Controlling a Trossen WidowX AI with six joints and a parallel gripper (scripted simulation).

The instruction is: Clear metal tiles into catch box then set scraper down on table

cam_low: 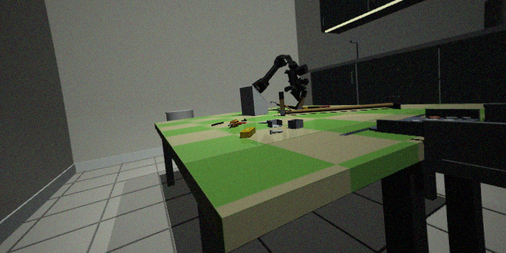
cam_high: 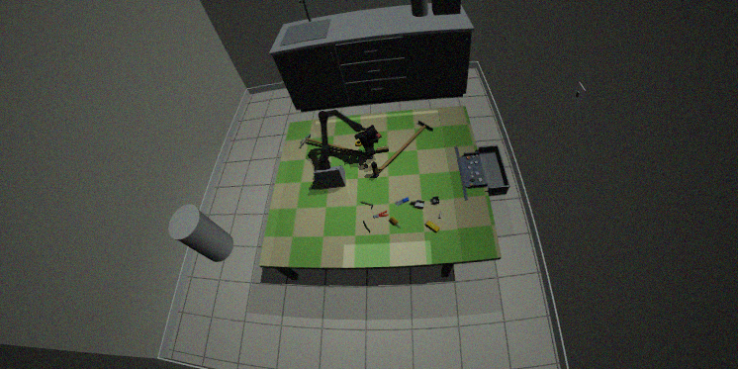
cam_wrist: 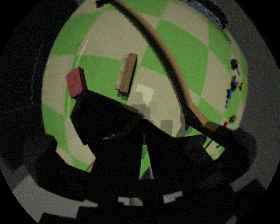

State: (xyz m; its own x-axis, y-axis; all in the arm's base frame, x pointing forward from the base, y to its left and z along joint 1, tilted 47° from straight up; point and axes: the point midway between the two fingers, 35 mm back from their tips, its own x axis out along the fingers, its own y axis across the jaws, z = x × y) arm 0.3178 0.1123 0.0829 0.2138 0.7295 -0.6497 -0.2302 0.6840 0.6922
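Now: the long scraper 220 mm ahead of my gripper tip, 30 mm to the left of it and 10 mm below it. Also, from my gripper tip: yellow ring 90 mm behind, 160 mm to the left, 60 mm below; then blue piece 160 mm ahead, 400 mm to the right, 70 mm below; then red block 40 mm ahead, 200 mm to the left, 60 mm below.
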